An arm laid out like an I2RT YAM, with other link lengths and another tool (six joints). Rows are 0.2 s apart.
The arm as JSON. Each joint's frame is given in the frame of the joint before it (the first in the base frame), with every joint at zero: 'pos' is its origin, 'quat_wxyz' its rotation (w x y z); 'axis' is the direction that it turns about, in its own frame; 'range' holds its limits. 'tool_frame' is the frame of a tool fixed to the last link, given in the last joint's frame.
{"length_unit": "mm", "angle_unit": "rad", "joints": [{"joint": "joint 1", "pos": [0.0, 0.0, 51.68], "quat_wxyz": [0.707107, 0.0, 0.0, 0.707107], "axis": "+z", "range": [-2.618, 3.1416]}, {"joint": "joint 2", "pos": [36.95, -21.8, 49.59], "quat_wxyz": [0.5, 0.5, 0.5, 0.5], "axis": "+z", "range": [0.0, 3.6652]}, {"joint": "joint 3", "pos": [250.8, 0.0, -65.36], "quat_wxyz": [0.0, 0.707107, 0.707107, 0.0], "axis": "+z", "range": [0.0, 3.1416]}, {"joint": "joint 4", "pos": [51.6, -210.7, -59.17], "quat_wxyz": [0.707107, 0.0, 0.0, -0.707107], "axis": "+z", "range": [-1.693, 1.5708]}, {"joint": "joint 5", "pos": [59.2, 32.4, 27.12], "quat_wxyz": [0.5, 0.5, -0.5, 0.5], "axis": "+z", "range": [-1.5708, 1.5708]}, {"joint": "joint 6", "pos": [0.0, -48.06, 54.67], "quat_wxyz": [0.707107, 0.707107, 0.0, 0.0], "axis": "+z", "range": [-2.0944, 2.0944]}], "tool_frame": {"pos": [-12.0, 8.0, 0.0], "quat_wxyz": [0.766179, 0.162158, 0.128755, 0.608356]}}
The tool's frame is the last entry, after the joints.
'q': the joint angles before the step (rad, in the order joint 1, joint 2, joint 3, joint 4, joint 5, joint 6). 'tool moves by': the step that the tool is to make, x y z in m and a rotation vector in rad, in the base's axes. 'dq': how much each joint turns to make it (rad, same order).
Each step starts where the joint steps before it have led.
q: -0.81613 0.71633 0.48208 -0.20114 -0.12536 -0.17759
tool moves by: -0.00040 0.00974 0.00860 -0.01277 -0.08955 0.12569
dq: 0.00157 -0.05944 0.00094 0.01114 -0.13627 0.00376
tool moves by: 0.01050 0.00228 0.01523 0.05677 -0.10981 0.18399
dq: -0.00003 0.04762 0.04248 0.05921 -0.21300 0.05492
